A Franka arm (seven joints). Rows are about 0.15 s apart.
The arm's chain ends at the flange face. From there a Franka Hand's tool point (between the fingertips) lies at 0.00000 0.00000 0.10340 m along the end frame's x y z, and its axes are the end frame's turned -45 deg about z.
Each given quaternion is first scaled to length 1.
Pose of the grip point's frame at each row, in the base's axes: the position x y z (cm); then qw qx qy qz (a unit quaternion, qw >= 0):
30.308, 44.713, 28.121, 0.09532, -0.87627, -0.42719, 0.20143
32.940, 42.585, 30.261, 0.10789, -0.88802, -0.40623, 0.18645
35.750, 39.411, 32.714, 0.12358, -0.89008, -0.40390, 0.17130
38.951, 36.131, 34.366, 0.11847, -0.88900, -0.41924, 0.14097
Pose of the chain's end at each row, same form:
34.800, 44.765, 37.434, 0.01098, -0.97305, -0.05934, 0.22257
37.270, 42.170, 39.641, 0.02833, -0.97588, -0.03548, 0.21354
39.935, 38.567, 42.131, 0.04862, -0.97690, -0.03254, 0.20555
42.570, 35.175, 44.005, 0.05551, -0.98177, -0.04712, 0.17558

